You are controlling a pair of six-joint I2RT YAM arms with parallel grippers.
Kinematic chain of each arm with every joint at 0, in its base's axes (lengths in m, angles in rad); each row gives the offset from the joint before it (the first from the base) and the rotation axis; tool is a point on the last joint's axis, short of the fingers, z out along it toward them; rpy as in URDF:
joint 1: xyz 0 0 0.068 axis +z
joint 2: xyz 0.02 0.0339 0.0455 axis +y
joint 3: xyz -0.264 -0.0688 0 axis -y
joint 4: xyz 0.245 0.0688 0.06 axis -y
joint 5: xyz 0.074 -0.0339 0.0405 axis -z
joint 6: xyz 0.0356 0 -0.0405 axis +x
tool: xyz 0 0 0 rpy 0 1.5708 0
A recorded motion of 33 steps. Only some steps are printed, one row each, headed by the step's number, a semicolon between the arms.
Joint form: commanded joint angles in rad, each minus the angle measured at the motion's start. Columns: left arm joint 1, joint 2, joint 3, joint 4, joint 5, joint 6; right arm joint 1, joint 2, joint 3, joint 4, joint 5, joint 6.
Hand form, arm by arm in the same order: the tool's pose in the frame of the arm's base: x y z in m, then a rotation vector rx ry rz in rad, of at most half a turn. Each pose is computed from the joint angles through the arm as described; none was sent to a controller.
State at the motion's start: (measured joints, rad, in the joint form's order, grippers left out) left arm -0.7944 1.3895 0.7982 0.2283 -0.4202 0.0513; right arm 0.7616 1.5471 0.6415 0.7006 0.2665 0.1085
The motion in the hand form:
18: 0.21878 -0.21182 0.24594 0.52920 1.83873 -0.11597; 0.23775 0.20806 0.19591 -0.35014 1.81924 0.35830
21: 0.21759 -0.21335 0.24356 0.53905 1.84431 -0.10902; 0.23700 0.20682 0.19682 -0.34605 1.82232 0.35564
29: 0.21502 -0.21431 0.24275 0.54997 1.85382 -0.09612; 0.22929 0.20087 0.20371 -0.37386 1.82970 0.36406
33: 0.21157 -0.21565 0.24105 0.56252 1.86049 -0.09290; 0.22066 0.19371 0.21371 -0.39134 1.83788 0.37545
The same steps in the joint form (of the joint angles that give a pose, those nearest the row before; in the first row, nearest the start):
18: -0.0229 -0.0149 -0.0178 -0.0095 -0.0032 -0.0176; -0.0100 -0.0130 0.0074 -0.0946 0.0277 0.0404
21: -0.0298 -0.0099 -0.0198 -0.0128 -0.0089 -0.0154; -0.0110 -0.0215 0.0053 -0.1037 0.0305 0.0429
29: -0.0394 -0.0124 -0.0188 -0.0326 -0.0203 -0.0142; -0.0103 -0.0828 -0.0110 -0.1591 0.0095 0.0339
33: -0.0515 -0.0153 -0.0232 -0.0437 -0.0266 -0.0156; -0.0102 -0.1586 -0.0218 -0.2334 -0.0084 0.0328

